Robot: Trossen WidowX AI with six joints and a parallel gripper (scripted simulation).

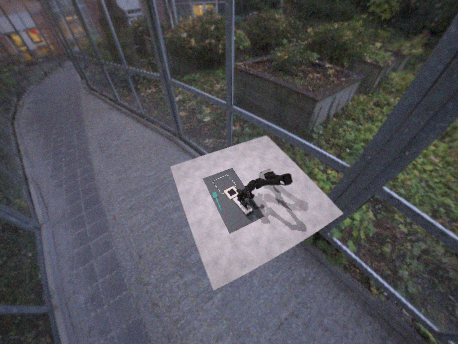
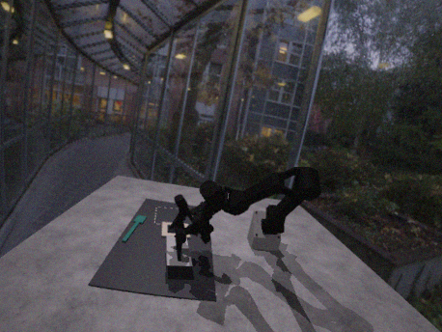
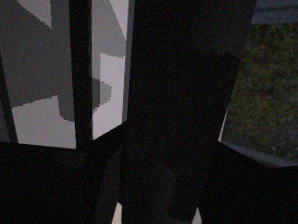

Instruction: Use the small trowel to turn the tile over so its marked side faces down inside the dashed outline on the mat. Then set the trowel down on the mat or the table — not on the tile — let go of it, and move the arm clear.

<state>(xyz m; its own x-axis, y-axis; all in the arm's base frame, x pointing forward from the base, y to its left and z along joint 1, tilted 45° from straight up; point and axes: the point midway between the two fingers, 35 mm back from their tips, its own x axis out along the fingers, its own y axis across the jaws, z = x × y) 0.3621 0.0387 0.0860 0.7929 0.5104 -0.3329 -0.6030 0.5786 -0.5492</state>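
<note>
Right now the dark mat is 10 mm ahead of my gripper tip, 120 mm to the right of it and 90 mm below it. Round my gripper tip: cream tile 20 mm behind, 150 mm to the right, 70 mm below; green trowel 150 mm ahead, 150 mm to the right, 70 mm below.
</note>
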